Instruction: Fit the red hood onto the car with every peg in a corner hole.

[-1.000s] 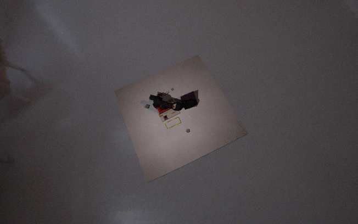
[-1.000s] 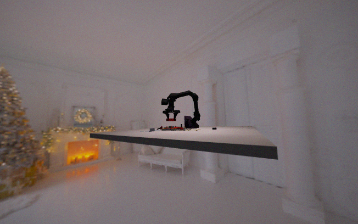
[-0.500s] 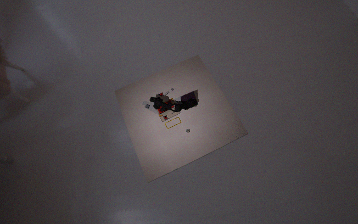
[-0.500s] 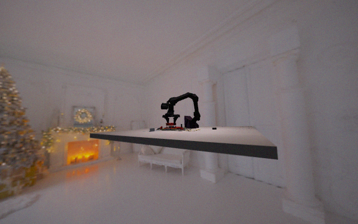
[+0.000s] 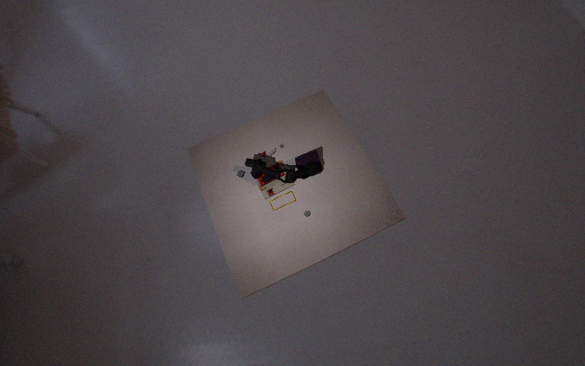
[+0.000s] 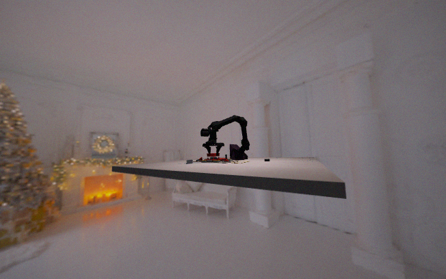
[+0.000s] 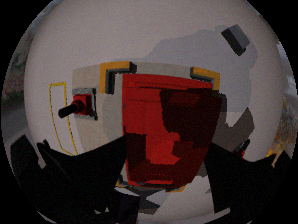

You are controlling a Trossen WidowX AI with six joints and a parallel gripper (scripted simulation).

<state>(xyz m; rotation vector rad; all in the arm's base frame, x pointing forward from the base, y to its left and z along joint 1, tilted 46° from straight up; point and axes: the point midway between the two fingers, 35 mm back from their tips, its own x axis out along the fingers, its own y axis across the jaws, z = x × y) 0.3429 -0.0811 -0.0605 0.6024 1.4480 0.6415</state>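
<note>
My gripper tip is now 4 cm past the jig, 3 cm to the right of it and 5 cm above it. Also, from my gripper tip: red hood: 1 cm above.
</note>
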